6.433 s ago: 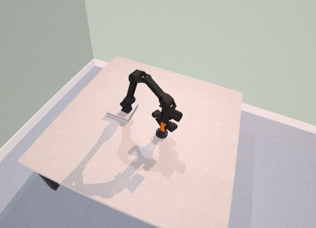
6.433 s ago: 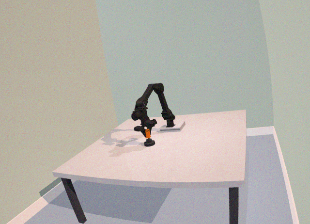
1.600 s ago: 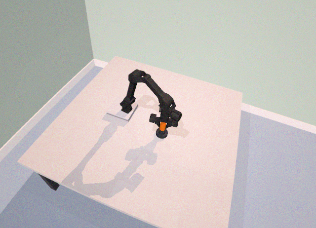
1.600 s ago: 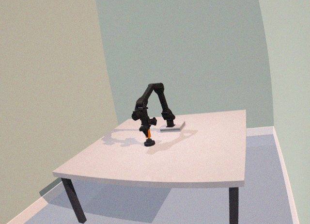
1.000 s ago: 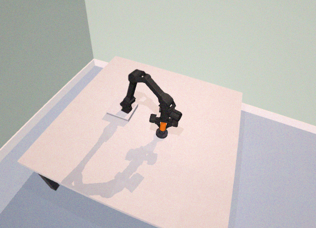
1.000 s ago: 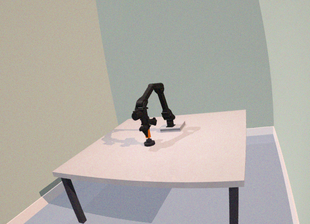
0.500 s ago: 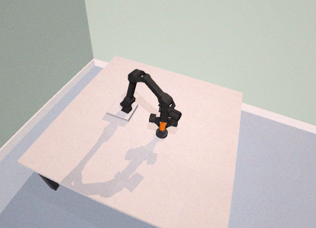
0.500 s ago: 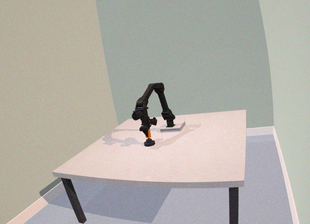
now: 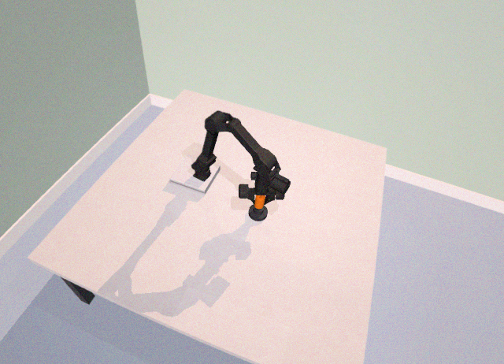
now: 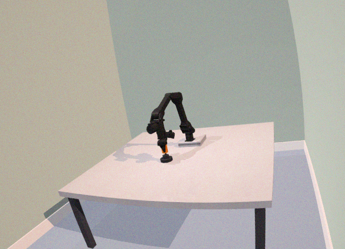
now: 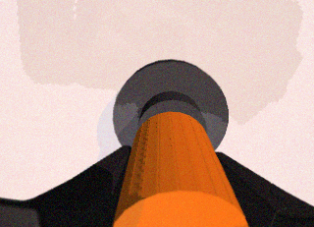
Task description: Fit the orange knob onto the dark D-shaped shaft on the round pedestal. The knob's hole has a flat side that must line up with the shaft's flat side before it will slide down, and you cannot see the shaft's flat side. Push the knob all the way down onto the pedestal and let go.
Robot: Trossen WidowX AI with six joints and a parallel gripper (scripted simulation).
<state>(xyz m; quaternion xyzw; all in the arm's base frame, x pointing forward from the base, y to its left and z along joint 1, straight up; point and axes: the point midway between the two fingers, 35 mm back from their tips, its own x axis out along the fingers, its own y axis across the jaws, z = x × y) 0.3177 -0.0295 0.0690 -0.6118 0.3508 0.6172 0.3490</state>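
Right now my gripper tip is 2 cm below the orange knob. Round my gripper tip: round pedestal (4 cm below).
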